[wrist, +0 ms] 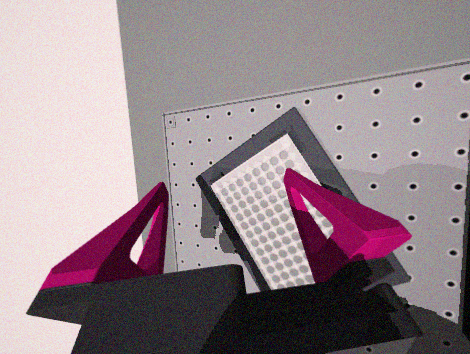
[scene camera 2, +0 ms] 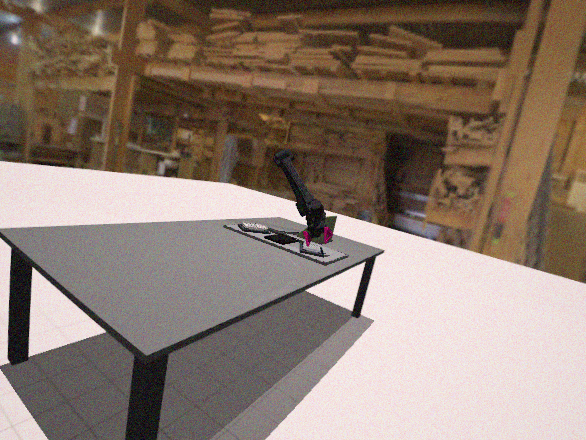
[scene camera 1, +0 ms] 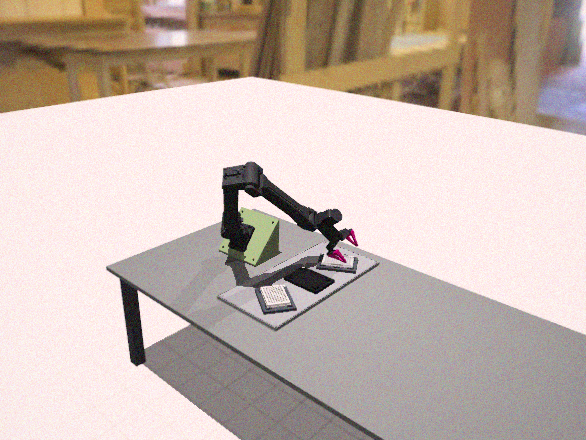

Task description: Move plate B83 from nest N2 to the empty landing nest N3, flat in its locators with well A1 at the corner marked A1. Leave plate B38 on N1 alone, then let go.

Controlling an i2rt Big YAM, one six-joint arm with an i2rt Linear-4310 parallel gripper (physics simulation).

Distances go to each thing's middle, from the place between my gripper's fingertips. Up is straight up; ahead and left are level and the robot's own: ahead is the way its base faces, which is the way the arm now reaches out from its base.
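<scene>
I find the black nest (scene camera 1: 312, 281) 60 mm behind my hand and 220 mm to the right of it, and it is 40 mm below my hand as well.
</scene>
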